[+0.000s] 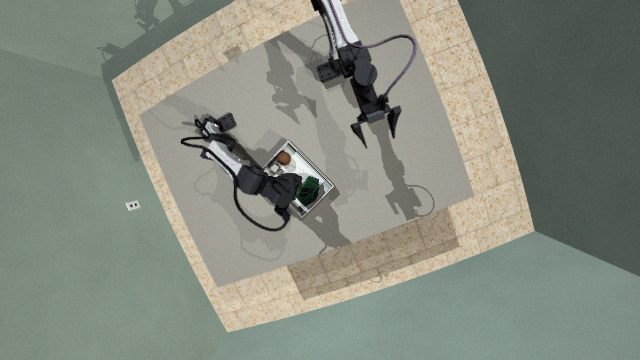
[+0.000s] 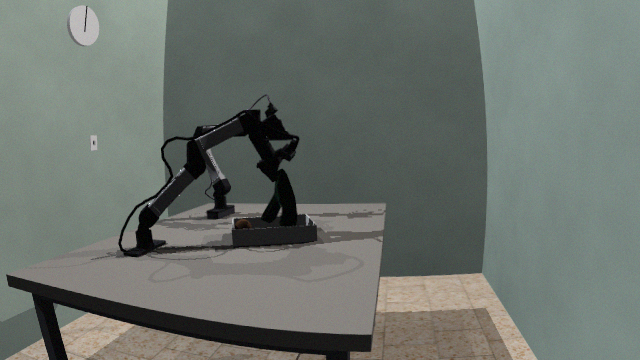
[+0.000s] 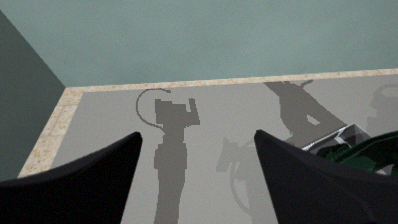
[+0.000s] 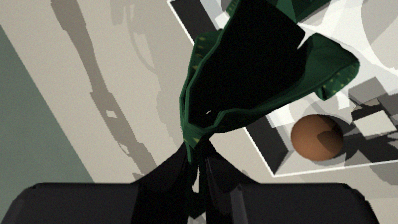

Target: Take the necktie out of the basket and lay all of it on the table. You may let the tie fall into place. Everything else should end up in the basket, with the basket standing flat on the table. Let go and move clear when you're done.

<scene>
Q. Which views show the basket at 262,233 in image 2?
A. Image 1, image 2, image 3 and image 4: all of them.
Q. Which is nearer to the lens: the small white block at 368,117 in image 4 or the green necktie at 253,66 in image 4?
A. The green necktie.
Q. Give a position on a brown ball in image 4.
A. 316,137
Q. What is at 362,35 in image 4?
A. A basket.
</scene>
